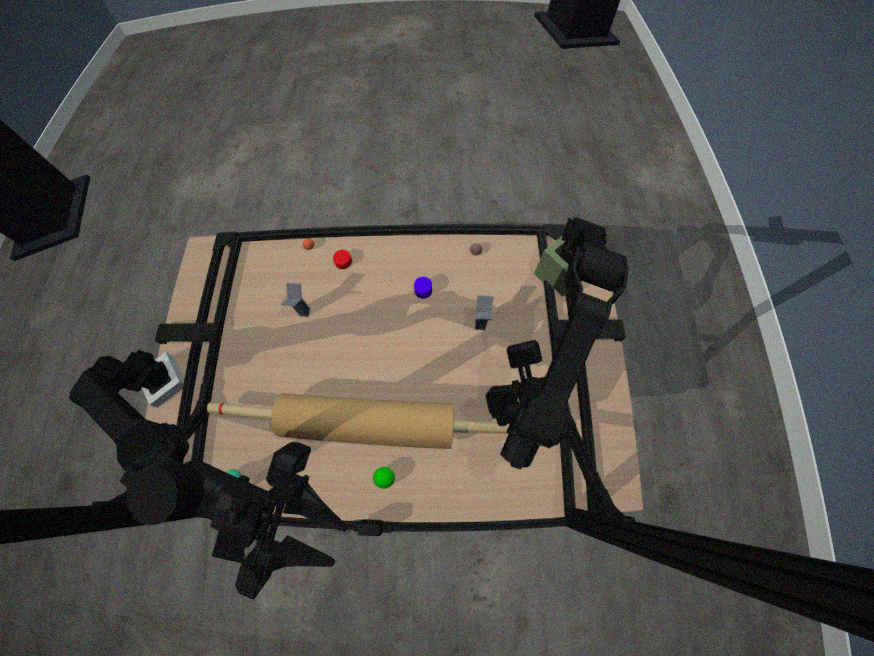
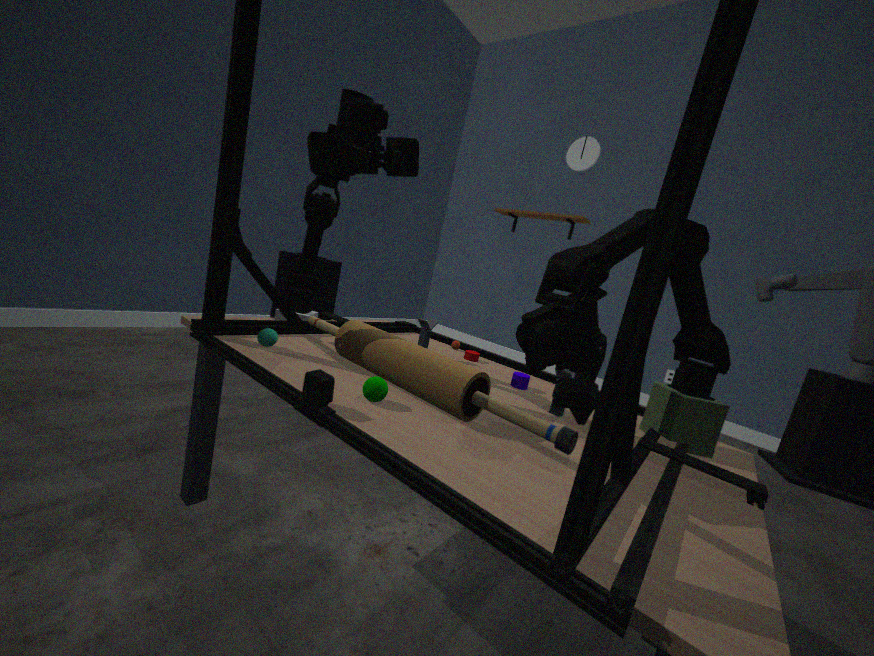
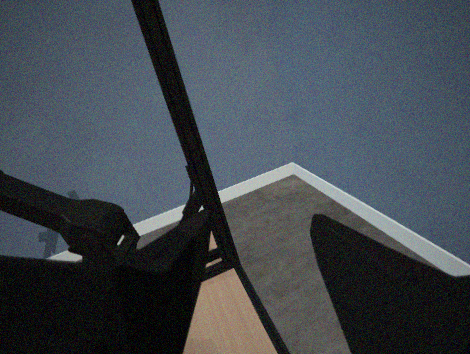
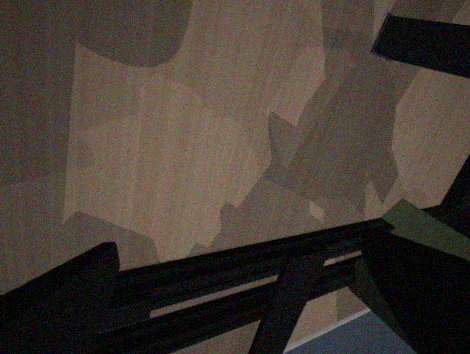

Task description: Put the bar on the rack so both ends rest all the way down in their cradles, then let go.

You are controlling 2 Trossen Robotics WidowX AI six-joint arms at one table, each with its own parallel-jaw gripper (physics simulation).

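Places are measured from the left arm's base along level axes (x left, y ahead, z down), in metres.
Pixels of known places: left gripper, fingertip midpoint: (image 1: 340,546) (image 2: 386,157) (image 3: 261,221); right gripper, fingertip midpoint: (image 1: 528,377) (image 4: 242,246); left arm's base at its link origin: (image 1: 157,377) (image 2: 297,310); right arm's base at its link origin: (image 1: 572,252) (image 2: 690,392).
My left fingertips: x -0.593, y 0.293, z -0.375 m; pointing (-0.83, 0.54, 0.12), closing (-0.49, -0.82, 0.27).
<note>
For each thing: its middle in the pictures, then the offset to it from my left fingertips. "*": a spot on its surface instead. Level surfaces: height alone.
- bar at a spot on its surface: (image 2: 416,370) * dx +0.096, dy +0.112, dz +0.346 m
- wooden table at its surface level: dz +0.410 m
- red cylinder at the middle of its body: (image 1: 342,259) (image 2: 471,355) dx +0.570, dy +0.276, dz +0.398 m
- purple cylinder at the middle of its body: (image 1: 423,287) (image 2: 520,380) dx +0.367, dy +0.389, dz +0.393 m
- green ball at the middle of its body: (image 2: 375,389) (image 1: 384,477) dx +0.061, dy +0.045, dz +0.387 m
- teal ball at the middle of its body: (image 1: 232,478) (image 2: 267,337) dx +0.263, dy -0.243, dz +0.388 m
- orange ball at the middle of its body: (image 1: 308,244) dx +0.672, dy +0.228, dz +0.395 m
- brown ball at the middle of its body: (image 1: 476,249) dx +0.371, dy +0.567, dz +0.394 m
The bar (image 1: 360,421) (image 2: 416,370) is a thick tan roller with thin handles. It lies flat on the wooden table (image 1: 458,493), in front of the rack. The rack is two grey cradle posts, one on the left (image 1: 295,297) (image 2: 423,331) and one on the right (image 1: 483,311), both empty. My right gripper (image 1: 509,427) (image 2: 570,404) is open and hangs over the bar's right handle, near its blue-banded end (image 2: 554,432). My left gripper (image 1: 278,568) (image 2: 384,141) is open and empty. It is raised high at the front left, pointing up, away from the bar.
A black frame (image 1: 381,231) (image 2: 225,176) with upright posts rings the table. Small pieces lie about: a red cylinder (image 1: 341,259), a purple cylinder (image 1: 423,287) (image 2: 520,379), a green ball (image 1: 382,477) (image 2: 375,388), a teal ball (image 2: 268,336), an orange ball (image 1: 307,244) and a brown ball (image 1: 475,247).
</note>
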